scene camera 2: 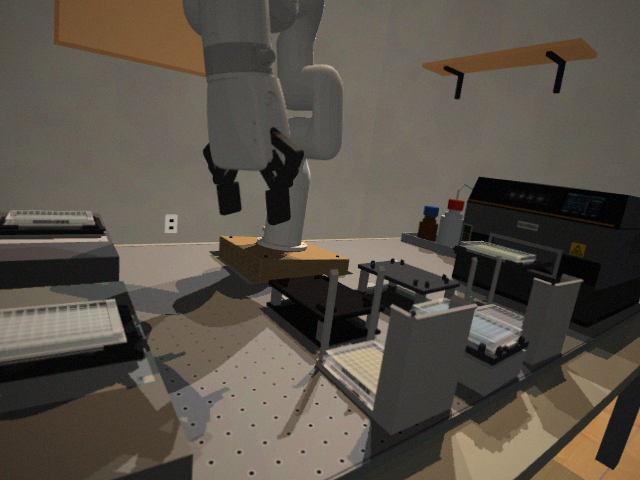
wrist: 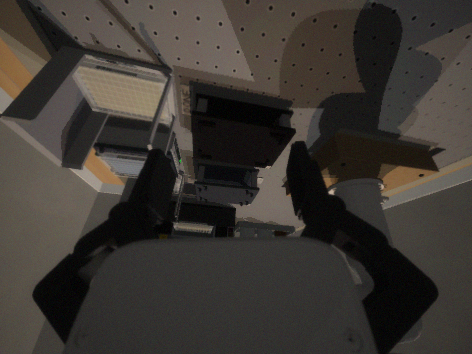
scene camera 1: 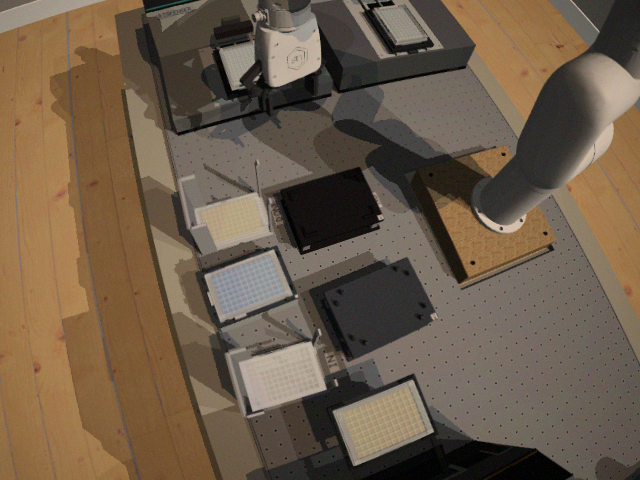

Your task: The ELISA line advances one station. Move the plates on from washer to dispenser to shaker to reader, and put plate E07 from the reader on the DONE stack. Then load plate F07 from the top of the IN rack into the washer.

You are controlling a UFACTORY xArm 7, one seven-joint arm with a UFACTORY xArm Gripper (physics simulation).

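Places are measured from the arm's base along level axes (x ahead, y left, z up), in metres.
Pixels of known places: gripper, fingertip midpoint: (scene camera 2: 253,217) (wrist: 228,159) (scene camera 1: 289,101); arm's base, link origin: (scene camera 2: 281,245) (wrist: 353,187) (scene camera 1: 498,205).
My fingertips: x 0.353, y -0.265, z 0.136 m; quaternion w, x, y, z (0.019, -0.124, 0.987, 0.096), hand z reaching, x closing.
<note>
For each thing: its middle in the pictures, then the offset to it from my fingertips. "spot": a spot on its surface instead.
- white plate, body centre: (scene camera 2: 45,329) (scene camera 1: 244,64) 0.027 m ahead, 0.218 m right, 0.101 m down
- pale plate, body centre: (scene camera 2: 52,218) (scene camera 1: 399,24) 0.349 m back, 0.211 m right, 0.070 m down
- washer, surface spot: (scene camera 2: 56,263) spot: 0.171 m back, 0.207 m right, 0.098 m down
- blue plate, body centre: (scene camera 2: 464,321) (scene camera 1: 247,284) (wrist: 138,167) 0.166 m ahead, 0.251 m left, 0.113 m down
- whitish plate, body centre: (scene camera 1: 282,376) (scene camera 2: 510,324) 0.164 m ahead, 0.410 m left, 0.147 m down
- reader, body centre: (scene camera 2: 559,241) (wrist: 193,243) 0.062 m ahead, 0.841 m left, 0.040 m down
My gripper (scene camera 1: 292,98) (scene camera 2: 253,206) (wrist: 228,159) is open and empty, raised in the air near the dispenser (scene camera 1: 175,67) (scene camera 2: 93,413). A white plate (scene camera 1: 235,64) (scene camera 2: 56,330) lies on the dispenser, partly hidden by the gripper in scene camera 1. Another pale plate (scene camera 1: 400,24) (scene camera 2: 49,219) sits on the washer (scene camera 1: 403,74) (scene camera 2: 56,263). A blue plate (scene camera 1: 248,285) (scene camera 2: 493,333) (wrist: 120,164) lies on the shaker. A yellow plate (scene camera 1: 385,423) (scene camera 2: 498,251) (wrist: 193,228) lies on the reader's tray. A whitish plate (scene camera 1: 281,376) tops the IN rack. The DONE stack holds a yellow plate (scene camera 1: 233,219) (scene camera 2: 356,364) (wrist: 125,90). Plate labels are unreadable.
A black raised stand (scene camera 1: 333,206) (scene camera 2: 323,294) (wrist: 240,140) is beside the DONE stack. A dark grey stand (scene camera 1: 379,307) (scene camera 2: 408,273) (wrist: 227,193) is beside the IN rack. Thin posts rise at both racks. Bottles (scene camera 2: 450,227) stand near the reader (scene camera 2: 516,211).
</note>
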